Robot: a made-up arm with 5 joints.
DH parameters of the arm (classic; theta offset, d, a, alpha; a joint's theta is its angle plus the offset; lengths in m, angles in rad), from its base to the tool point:
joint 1: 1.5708 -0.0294 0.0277 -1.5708
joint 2: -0.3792 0 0.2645 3.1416
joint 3: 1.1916 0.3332 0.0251 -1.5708
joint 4: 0 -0.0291 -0.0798 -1.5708
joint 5: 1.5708 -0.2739 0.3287 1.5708
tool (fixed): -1.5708 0.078 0 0
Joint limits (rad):
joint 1: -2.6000..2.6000
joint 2: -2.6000..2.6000
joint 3: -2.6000..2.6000
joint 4: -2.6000..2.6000
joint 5: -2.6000..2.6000
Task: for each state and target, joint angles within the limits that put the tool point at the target. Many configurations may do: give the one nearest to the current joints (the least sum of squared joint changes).
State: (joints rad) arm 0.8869 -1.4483 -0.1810 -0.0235 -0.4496
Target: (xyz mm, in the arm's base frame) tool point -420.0 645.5 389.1
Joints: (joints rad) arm 1.4833 -0.6198 -0.1763 0.0998 0.0121
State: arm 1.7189 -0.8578 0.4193 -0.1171 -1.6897
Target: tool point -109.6 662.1 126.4
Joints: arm 1.8102 -0.9117 0.5171 -0.3670 -1.7910
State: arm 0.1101 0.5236 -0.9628 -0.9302 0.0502
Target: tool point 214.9 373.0 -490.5
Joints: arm 0.4897 0.4372 -0.6567 -1.1452 0.2607
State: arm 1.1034 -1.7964 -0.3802 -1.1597 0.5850
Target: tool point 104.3 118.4 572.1
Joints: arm 1.0140 -1.9825 -0.0300 -1.4174 0.6675
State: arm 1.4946 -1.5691 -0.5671 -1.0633 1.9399
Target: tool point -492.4 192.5 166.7
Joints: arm 1.7821 -1.4178 -0.1760 -0.6720 1.6093
